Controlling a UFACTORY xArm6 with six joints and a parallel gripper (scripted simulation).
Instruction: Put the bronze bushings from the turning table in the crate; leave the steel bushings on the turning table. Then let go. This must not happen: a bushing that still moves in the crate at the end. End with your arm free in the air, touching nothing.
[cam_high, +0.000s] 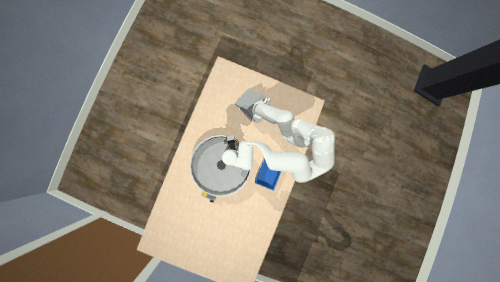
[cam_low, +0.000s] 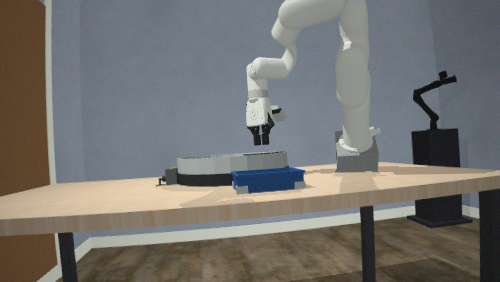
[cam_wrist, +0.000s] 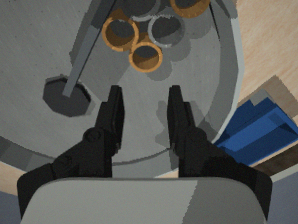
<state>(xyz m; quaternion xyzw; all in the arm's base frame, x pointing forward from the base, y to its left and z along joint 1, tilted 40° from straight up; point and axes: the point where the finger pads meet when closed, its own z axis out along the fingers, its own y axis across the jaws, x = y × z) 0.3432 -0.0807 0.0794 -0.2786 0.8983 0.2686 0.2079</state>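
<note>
Now: hand 290 mm to the right of the blue crate, 120 mm above it and 20 mm short of it. From my hand the other things lie so: grey turning table: 110 mm ahead, 90 mm below, 50 mm to the right.
</note>
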